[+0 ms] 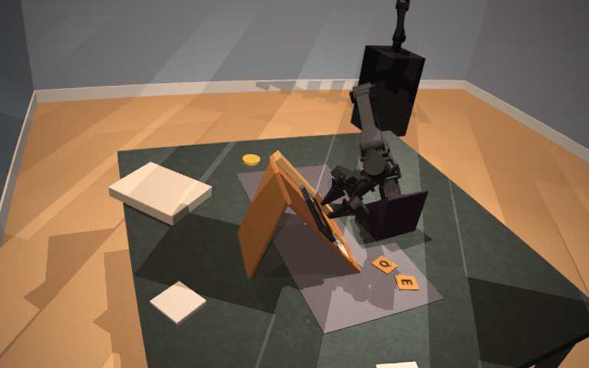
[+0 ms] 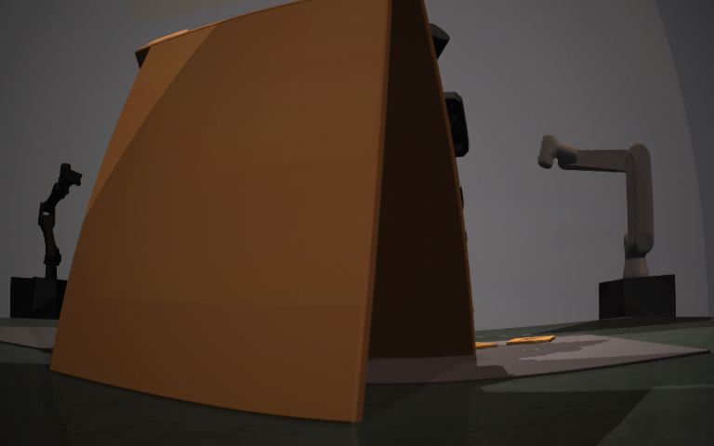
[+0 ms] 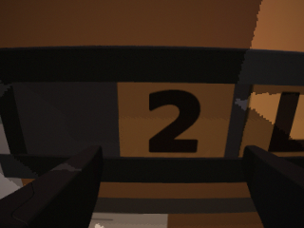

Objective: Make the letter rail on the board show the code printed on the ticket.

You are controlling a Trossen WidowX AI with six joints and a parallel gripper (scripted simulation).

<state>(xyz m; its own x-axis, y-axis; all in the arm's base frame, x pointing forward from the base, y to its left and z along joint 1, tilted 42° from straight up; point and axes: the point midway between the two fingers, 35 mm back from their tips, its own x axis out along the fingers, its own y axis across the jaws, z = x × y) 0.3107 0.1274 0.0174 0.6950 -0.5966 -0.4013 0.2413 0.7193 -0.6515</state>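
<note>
My gripper tip is 2 cm short of the orange tile marked 2, 1 cm to the left of it and 1 cm above it. The rest, counted from my gripper tip: white ticket 3 cm behind, 5 cm to the left, 8 cm below; cream box 35 cm ahead, 45 cm to the right, 15 cm below; grey mat 13 cm behind, 10 cm to the right, 16 cm below.
</note>
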